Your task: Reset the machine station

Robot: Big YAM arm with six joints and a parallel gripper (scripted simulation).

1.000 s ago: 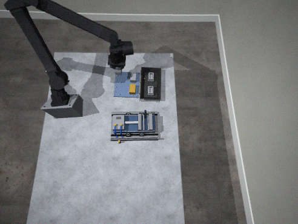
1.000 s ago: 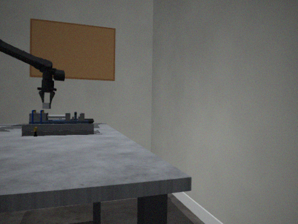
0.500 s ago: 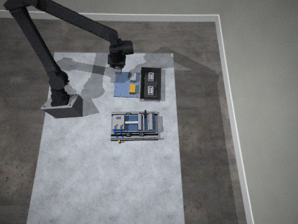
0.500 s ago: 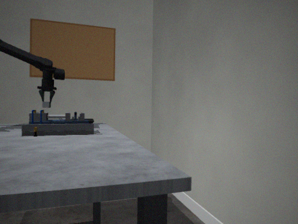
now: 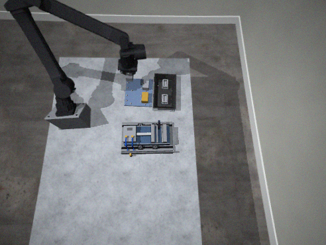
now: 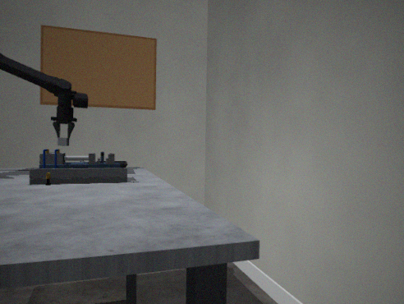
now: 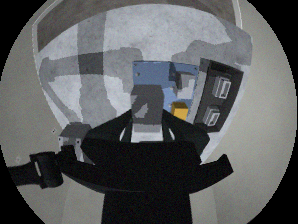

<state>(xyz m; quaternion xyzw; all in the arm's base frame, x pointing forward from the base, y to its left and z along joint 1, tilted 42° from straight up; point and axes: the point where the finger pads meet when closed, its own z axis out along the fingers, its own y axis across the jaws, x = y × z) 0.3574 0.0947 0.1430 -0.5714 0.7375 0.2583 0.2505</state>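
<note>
My gripper is now 40 mm short of the vise, 350 mm to the left of it and 110 mm above it. From my hand the other things lie so: yellow brass blank (70 mm ahead, 110 mm to the right, 130 mm below); blue infeed plate (40 mm ahead, 50 mm to the right, 150 mm below); gray block (20 mm below).
</note>
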